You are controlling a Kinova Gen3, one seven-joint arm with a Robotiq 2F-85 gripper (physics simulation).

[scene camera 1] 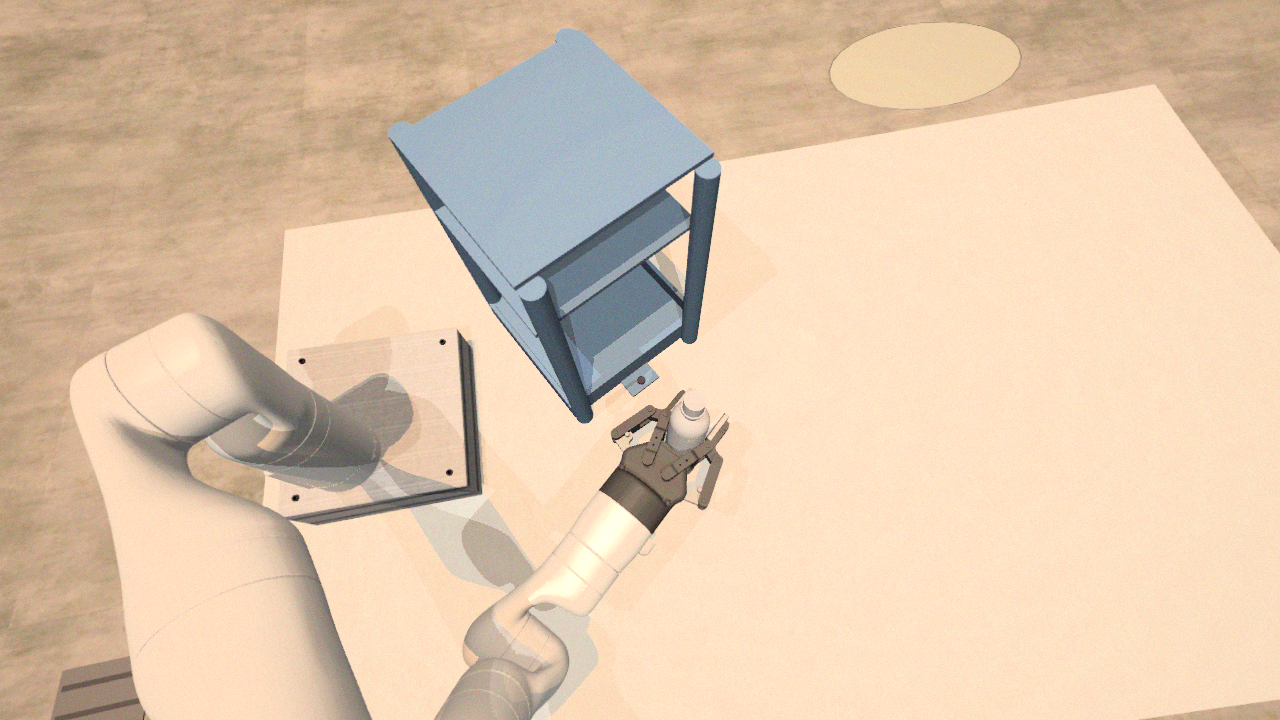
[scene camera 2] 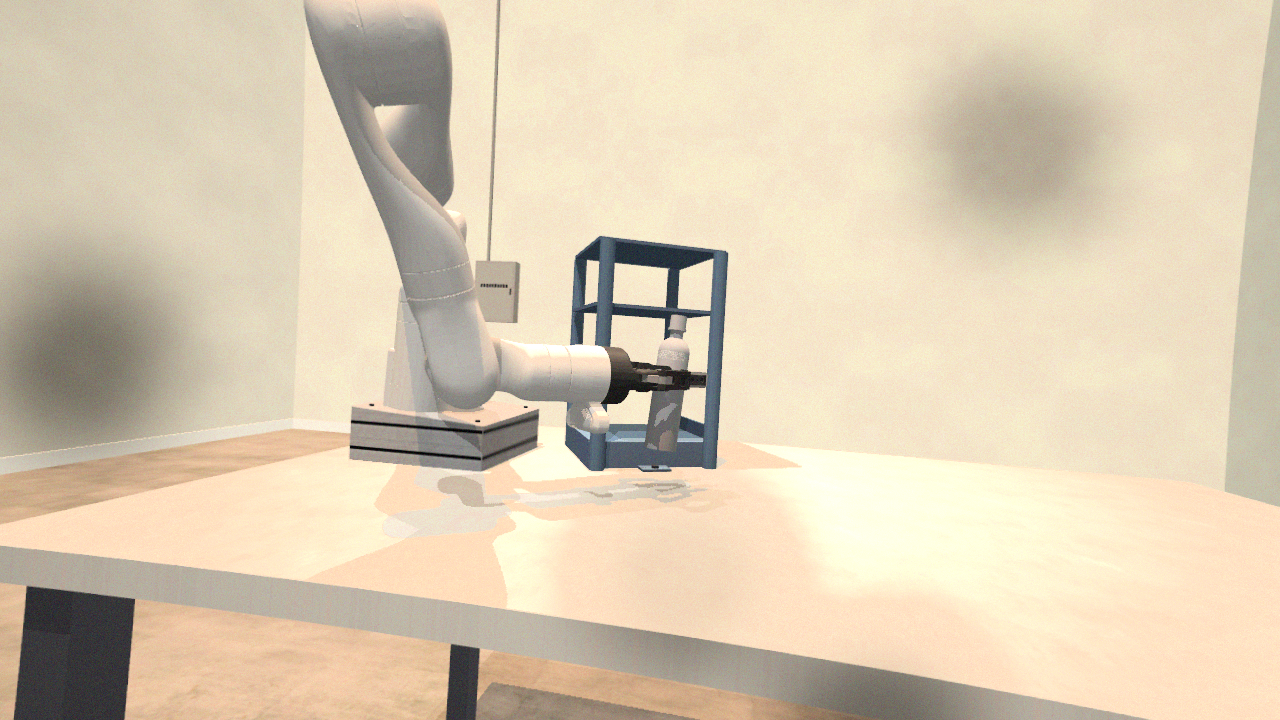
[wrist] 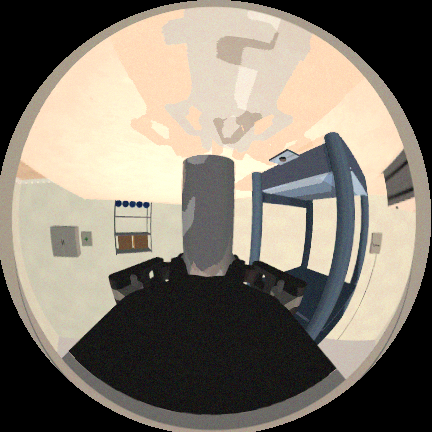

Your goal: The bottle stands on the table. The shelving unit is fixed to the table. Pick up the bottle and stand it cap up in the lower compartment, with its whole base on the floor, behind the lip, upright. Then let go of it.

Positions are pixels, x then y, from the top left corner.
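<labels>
Scene camera 1 and scene camera 2 both show the gripper, and so does the wrist view [208,257]. On the gripper, [scene camera 1: 722,436] and [scene camera 2: 697,379] are the same spot.
</labels>
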